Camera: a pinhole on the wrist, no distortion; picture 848 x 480 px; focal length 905.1 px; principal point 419.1 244.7 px. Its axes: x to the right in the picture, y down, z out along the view. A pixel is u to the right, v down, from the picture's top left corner.
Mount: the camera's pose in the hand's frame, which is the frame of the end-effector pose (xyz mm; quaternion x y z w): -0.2 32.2 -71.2 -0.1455 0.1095 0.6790 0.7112
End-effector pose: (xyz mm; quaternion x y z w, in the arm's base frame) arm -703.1 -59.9 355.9 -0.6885 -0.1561 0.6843 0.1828
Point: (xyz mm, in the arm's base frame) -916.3 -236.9 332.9
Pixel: 510.7 400.2
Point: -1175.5 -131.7 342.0
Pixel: 175.0 241.7
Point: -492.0 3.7 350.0
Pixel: behind the camera
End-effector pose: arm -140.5 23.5 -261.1 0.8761 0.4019 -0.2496 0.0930
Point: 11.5 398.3 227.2
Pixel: behind the camera
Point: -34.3 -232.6 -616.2
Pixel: 544.2 77.1
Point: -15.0 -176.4 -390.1
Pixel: 800.4 213.4
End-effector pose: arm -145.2 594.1 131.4 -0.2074 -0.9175 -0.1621 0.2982
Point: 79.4 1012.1 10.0
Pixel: outside the picture
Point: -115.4 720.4 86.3
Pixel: 559.3 288.9
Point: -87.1 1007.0 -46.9
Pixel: 767.9 296.6
